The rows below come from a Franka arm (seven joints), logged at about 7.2 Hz.
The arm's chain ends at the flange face. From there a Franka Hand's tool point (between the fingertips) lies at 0.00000 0.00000 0.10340 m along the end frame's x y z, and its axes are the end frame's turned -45 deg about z.
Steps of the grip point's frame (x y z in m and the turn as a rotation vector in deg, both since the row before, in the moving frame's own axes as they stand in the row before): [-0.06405, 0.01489, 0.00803, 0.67, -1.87, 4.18]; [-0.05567, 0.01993, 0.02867, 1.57, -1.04, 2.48]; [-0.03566, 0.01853, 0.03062, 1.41, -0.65, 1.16]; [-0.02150, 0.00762, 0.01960, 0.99, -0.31, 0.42]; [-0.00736, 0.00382, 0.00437, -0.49, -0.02, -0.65]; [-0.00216, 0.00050, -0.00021, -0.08, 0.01, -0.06]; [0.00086, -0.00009, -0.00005, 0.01, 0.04, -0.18]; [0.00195, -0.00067, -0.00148, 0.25, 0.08, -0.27]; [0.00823, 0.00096, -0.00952, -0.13, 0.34, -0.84]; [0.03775, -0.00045, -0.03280, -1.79, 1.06, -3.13]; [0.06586, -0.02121, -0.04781, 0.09, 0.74, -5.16]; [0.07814, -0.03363, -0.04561, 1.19, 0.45, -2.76]
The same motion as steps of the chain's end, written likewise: [-0.03147, 0.05441, 0.00809, -0.85, -1.80, 4.18]; [-0.02196, 0.05421, 0.02873, 0.37, -1.85, 2.48]; [-0.00949, 0.03931, 0.03066, 0.54, -1.46, 1.16]; [-0.00816, 0.02146, 0.01962, 0.48, -0.92, 0.42]; [-0.00311, 0.00726, 0.00437, -0.36, 0.33, -0.65]; [-0.00129, 0.00179, -0.00021, -0.05, 0.06, -0.06]; [0.00051, -0.00061, -0.00005, 0.04, 0.02, -0.18]; [0.00112, -0.00143, -0.00148, 0.23, -0.12, -0.27]; [0.00590, -0.00487, -0.00952, 0.15, 0.33, -0.84]; [0.02272, -0.02784, -0.03273, -0.52, 2.02, -3.13]; [0.03079, -0.06047, -0.04780, 0.59, 0.46, -5.16]; [0.03247, -0.07696, -0.04558, 1.16, -0.52, -2.76]
